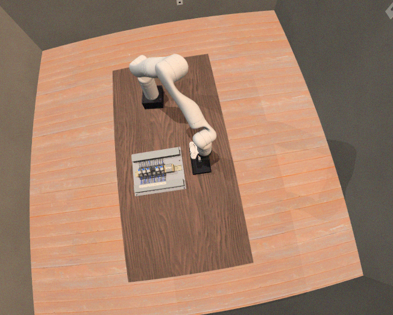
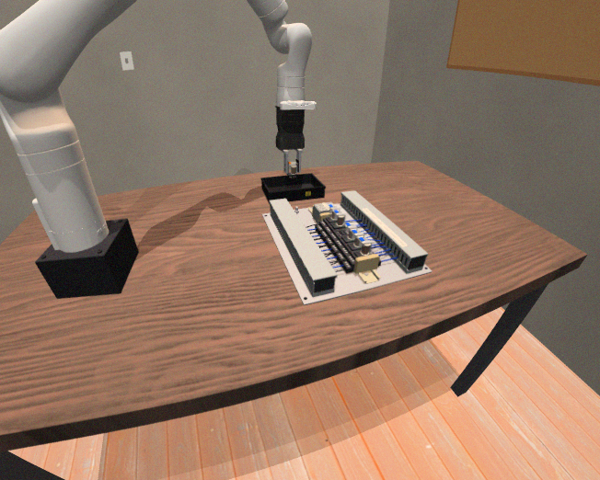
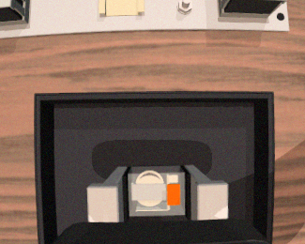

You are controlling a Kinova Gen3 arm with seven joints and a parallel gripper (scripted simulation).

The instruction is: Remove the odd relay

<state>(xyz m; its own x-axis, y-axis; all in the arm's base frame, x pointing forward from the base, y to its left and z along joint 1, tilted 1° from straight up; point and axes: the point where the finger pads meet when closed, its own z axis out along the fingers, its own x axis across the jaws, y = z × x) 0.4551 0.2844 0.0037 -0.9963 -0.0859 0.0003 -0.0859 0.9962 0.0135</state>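
My hand is 7 cm above the black parts tray. The rest, counted from my hand: relay panel (27 cm to the right, 6 cm below, 5 cm ahead); grey relay (1 cm below).
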